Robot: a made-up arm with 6 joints. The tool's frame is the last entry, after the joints.
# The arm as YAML. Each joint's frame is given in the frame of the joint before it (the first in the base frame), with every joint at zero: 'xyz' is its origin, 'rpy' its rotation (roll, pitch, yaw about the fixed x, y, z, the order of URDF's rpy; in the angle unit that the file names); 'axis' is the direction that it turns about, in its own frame. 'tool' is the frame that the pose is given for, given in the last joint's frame.
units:
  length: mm
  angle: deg
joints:
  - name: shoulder
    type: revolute
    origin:
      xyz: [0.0, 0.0, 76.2]
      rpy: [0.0, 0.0, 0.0]
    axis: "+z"
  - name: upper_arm
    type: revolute
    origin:
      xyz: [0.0, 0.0, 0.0]
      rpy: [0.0, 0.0, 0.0]
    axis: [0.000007, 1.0, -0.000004]
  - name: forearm
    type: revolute
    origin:
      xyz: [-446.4, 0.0, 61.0]
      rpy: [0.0, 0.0, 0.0]
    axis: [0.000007, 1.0, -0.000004]
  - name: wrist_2
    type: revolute
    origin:
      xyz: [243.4, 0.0, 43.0]
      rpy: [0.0, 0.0, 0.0]
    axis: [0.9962, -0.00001, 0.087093]
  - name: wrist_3
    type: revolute
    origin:
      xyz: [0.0, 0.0, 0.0]
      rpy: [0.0, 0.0, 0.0]
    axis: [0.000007, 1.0, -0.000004]
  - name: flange
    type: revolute
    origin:
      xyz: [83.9, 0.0, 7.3]
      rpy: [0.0, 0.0, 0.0]
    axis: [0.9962, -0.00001, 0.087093]
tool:
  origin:
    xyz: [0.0, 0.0, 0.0]
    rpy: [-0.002, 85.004, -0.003]
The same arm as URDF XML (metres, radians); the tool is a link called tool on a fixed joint. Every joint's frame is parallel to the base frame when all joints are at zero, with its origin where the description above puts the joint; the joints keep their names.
<robot name="arm">
  <link name="base"/>
  <link name="link1"/>
  <link name="link2"/>
  <link name="link3"/>
  <link name="link4"/>
  <link name="link5"/>
  <link name="link6"/>
  <link name="tool"/>
  <joint name="shoulder" type="continuous">
    <parent link="base"/>
    <child link="link1"/>
    <origin xyz="0 0 0.0762" rpy="0 0 0"/>
    <axis xyz="0 0 1"/>
  </joint>
  <joint name="upper_arm" type="continuous">
    <parent link="link1"/>
    <child link="link2"/>
    <origin xyz="0 0 0" rpy="0 0 0"/>
    <axis xyz="0 1 0"/>
  </joint>
  <joint name="forearm" type="continuous">
    <parent link="link2"/>
    <child link="link3"/>
    <origin xyz="-0.4464 0 0.061" rpy="0 0 0"/>
    <axis xyz="0 1 0"/>
  </joint>
  <joint name="wrist_2" type="continuous">
    <parent link="link3"/>
    <child link="link4"/>
    <origin xyz="0.2434 0 0.043" rpy="0 0 0"/>
    <axis xyz="0.9962 0 0.0871"/>
  </joint>
  <joint name="wrist_3" type="continuous">
    <parent link="link4"/>
    <child link="link5"/>
    <origin xyz="0 0 0" rpy="0 0 0"/>
    <axis xyz="0 1 0"/>
  </joint>
  <joint name="flange" type="continuous">
    <parent link="link5"/>
    <child link="link6"/>
    <origin xyz="0.0839 0 0.0073" rpy="0 0 0"/>
    <axis xyz="0.9962 0 0.0871"/>
  </joint>
  <joint name="tool_fixed" type="fixed">
    <parent link="link6"/>
    <child link="tool"/>
    <origin xyz="0 0 0" rpy="0 1.4836 -0.0001"/>
  </joint>
</robot>

